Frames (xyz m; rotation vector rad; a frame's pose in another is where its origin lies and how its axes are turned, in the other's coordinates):
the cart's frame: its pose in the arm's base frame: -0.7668 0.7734 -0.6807 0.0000 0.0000 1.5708
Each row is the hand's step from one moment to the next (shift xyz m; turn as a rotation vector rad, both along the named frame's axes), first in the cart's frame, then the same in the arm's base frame.
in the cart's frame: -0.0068 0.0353 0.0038 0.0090 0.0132 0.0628
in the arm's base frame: -0.0353 -0.0068 0.0038 -0.0132 0.0090 0.0628
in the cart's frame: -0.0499 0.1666 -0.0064 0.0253 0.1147 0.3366
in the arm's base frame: -0.1666 -0.0499 -0.0064 -0.1147 0.0253 0.3366
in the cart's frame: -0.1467 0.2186 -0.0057 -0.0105 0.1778 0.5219
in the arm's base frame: -0.2186 -0.1467 -0.0057 -0.1778 -0.0105 0.5219
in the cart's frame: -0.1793 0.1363 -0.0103 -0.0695 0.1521 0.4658
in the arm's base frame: -0.1363 -0.1793 -0.0103 -0.1521 -0.0695 0.4658
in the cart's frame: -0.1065 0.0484 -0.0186 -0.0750 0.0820 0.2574
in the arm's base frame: -0.0484 -0.1065 -0.0186 -0.0820 -0.0750 0.2574
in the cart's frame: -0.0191 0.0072 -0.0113 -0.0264 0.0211 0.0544
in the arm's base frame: -0.0072 -0.0191 -0.0113 -0.0211 -0.0264 0.0544
